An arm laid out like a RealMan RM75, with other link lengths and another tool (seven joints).
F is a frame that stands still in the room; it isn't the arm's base.
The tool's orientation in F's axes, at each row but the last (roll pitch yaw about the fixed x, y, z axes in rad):
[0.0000, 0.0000, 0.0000]
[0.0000, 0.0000, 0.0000]
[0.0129, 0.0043, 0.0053]
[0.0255, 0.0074, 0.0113]
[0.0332, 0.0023, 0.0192]
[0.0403, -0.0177, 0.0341]
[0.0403, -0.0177, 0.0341]
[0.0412, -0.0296, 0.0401]
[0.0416, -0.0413, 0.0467]
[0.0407, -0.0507, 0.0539]
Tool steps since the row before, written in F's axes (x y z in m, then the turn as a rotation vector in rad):
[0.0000, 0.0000, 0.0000, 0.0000, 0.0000, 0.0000]
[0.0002, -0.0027, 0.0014, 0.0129, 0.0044, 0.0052]
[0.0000, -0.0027, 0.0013, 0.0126, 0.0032, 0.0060]
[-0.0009, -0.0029, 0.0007, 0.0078, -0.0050, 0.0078]
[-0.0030, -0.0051, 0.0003, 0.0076, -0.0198, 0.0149]
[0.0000, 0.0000, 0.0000, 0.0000, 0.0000, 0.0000]
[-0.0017, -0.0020, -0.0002, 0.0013, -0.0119, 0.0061]
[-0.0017, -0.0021, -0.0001, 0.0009, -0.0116, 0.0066]
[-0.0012, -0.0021, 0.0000, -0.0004, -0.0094, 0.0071]
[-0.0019, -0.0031, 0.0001, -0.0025, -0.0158, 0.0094]
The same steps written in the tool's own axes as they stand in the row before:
[0.0000, 0.0000, 0.0000, 0.0000, 0.0000, 0.0000]
[0.0002, -0.0027, 0.0014, 0.0129, 0.0044, 0.0052]
[0.0000, -0.0027, 0.0013, 0.0126, 0.0032, 0.0060]
[-0.0009, -0.0029, 0.0008, 0.0077, -0.0049, 0.0080]
[-0.0031, -0.0050, 0.0005, 0.0072, -0.0194, 0.0156]
[0.0000, 0.0000, 0.0000, 0.0000, 0.0000, 0.0000]
[-0.0018, -0.0019, -0.0001, 0.0010, -0.0117, 0.0066]
[-0.0018, -0.0020, 0.0000, 0.0006, -0.0113, 0.0071]
[-0.0013, -0.0020, 0.0001, -0.0005, -0.0091, 0.0075]
[-0.0021, -0.0030, 0.0003, -0.0029, -0.0152, 0.0102]

